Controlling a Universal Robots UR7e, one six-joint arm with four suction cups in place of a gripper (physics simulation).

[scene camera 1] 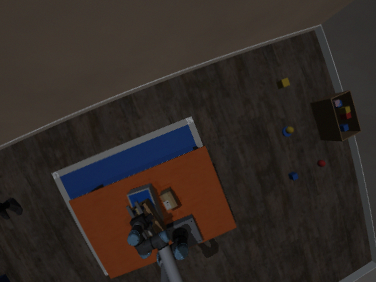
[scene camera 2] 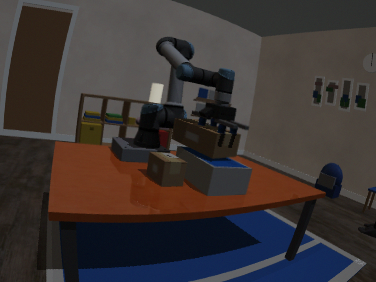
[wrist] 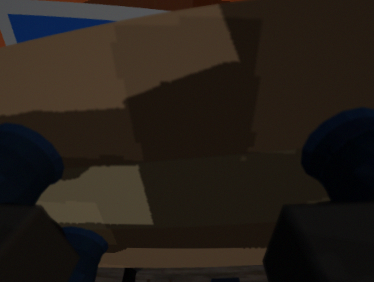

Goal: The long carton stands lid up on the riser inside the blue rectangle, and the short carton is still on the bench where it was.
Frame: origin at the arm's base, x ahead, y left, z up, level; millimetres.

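Seen in the pictures: end effector, tool point: [wrist: 183,190]; arm's base, origin of the base link: [scene camera 1: 180,235] [scene camera 2: 146,144].
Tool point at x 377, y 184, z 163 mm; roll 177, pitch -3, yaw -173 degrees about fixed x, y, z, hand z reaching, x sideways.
Pixels of each thing's top centre, then the offset from my tool point to it. Level surfaces: height alone.
- long carton, middle of its top: [wrist: 330,214] [scene camera 2: 207,123] [scene camera 1: 147,225] 63 mm back, 19 mm right, 28 mm up
- grey riser, middle of its top: [wrist: 184,116] [scene camera 2: 212,156] [scene camera 1: 144,210] 3 mm back, 6 mm left, 116 mm down
- blue rectangle, middle of its top: [wrist: 184,116] [scene camera 2: 212,156] [scene camera 1: 144,210] 3 mm back, 6 mm left, 116 mm down
- short carton, middle of its top: [scene camera 2: 167,156] [scene camera 1: 168,201] 8 mm back, 212 mm right, 131 mm down
- orange bench, its level: 236 mm down
The long carton [scene camera 1: 155,216] [scene camera 2: 205,139] [wrist: 185,110] hangs level under my suction gripper [scene camera 1: 142,215] [scene camera 2: 217,125] [wrist: 185,160], whose blue cups press on its taped top face. It is over the grey riser [scene camera 1: 156,197] [scene camera 2: 215,179] [wrist: 75,7], very low at its top; whether it touches is unclear. Part of the blue rectangle [scene camera 1: 140,197] [scene camera 2: 228,162] [wrist: 55,30] shows beside the carton, whose far end in scene camera 1 is hidden by the arm. The short carton [scene camera 1: 170,200] [scene camera 2: 167,170] stands upright on the orange bench [scene camera 1: 195,175] [scene camera 2: 100,190], beside the riser.
The arm's grey base [scene camera 1: 194,231] [scene camera 2: 126,151] stands on the bench behind the short carton. A shelf unit [scene camera 2: 79,117] and a blue backpack [scene camera 2: 331,180] are beyond the bench. A toy box [scene camera 1: 327,120] stands by the wall. Dark shoes [scene camera 1: 11,207] show at the left in scene camera 1.
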